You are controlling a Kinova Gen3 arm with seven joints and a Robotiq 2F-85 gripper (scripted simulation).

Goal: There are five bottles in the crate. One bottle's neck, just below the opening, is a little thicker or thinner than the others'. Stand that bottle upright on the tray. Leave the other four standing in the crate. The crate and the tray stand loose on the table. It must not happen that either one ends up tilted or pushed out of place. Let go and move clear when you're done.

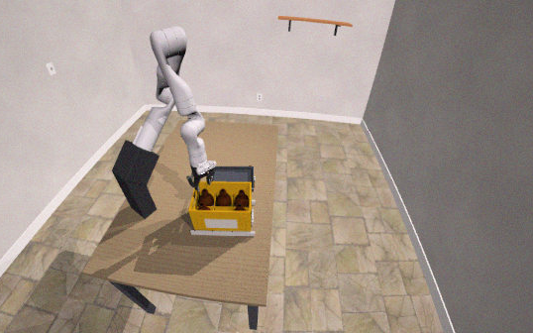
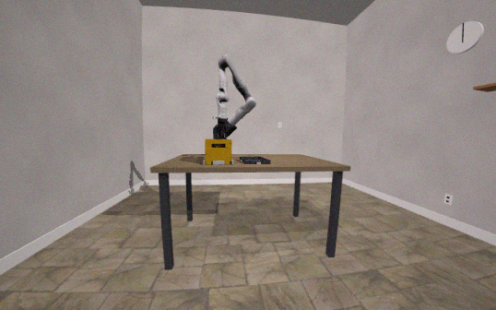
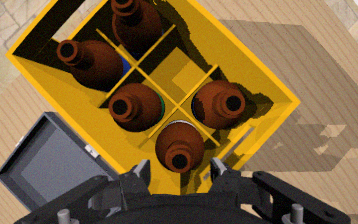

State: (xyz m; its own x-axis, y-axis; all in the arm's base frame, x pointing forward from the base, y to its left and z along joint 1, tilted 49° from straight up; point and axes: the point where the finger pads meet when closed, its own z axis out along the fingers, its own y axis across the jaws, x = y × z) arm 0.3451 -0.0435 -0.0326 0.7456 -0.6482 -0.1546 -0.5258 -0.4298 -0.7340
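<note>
Now: the yellow crate 9 cm ahead of my hand, 3 cm to the right of it and 12 cm below it. From my hand the other things lie so: dark grey tray (7 cm ahead, 26 cm to the left, 19 cm below).
</note>
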